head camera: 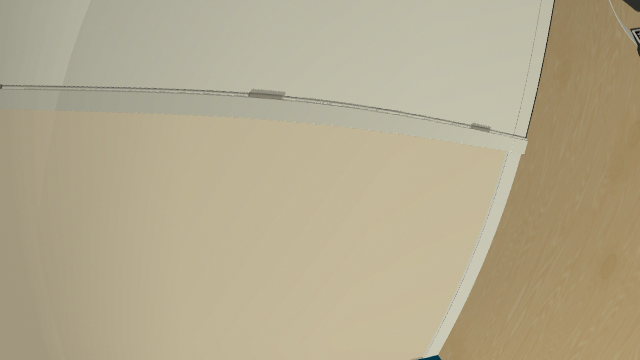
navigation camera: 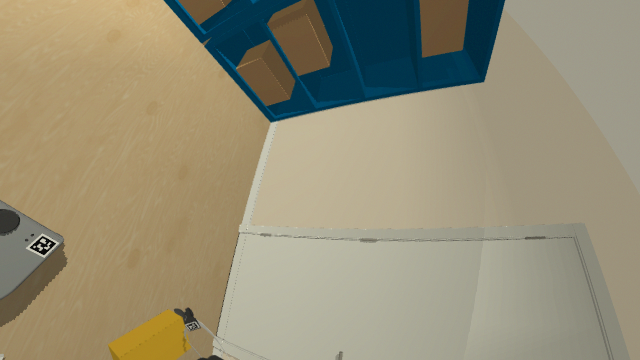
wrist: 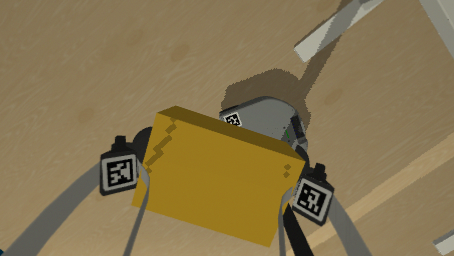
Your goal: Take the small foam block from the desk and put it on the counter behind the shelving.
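Pixels of known places: gripper, fingertip midpoint: [navigation camera: 144, 340]; robot's base, link origin: [navigation camera: 2, 219].
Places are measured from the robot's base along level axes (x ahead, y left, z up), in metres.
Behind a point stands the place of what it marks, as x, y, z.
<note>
The foam block is a yellow block [navigation camera: 150, 336] {-0.004, -0.199, 0.917} [wrist: 220, 180]. It fills the middle of the wrist view and shows at the lower left of the navigation view. My gripper [wrist: 220, 153] {-0.022, -0.227, 0.868} is shut on it, with one dark fingertip pressed to each side, and holds it above the floor. In the head view part of the gripper shows at the top right corner. The desk and the counter cannot be made out in these views.
Blue shelving [navigation camera: 390, 75] {1.926, -0.542, 1.215} with brown boxes [navigation camera: 300, 40] {1.526, -0.035, 0.690} stands against the wall. A pale door [head camera: 320, 55] {0.522, -1.064, 0.898} [navigation camera: 360, 285] {0.404, -1.105, 0.988} is set in the wall beside it. My grey base [navigation camera: 20, 255] {-0.054, -0.106, 0.160} [wrist: 265, 117] stands on the wooden floor [head camera: 575, 240] {0.719, -0.552, 0.000} [navigation camera: 150, 165] {0.541, -0.217, 0.000} [wrist: 125, 65]. A white bar [wrist: 325, 37] lies beyond the base.
</note>
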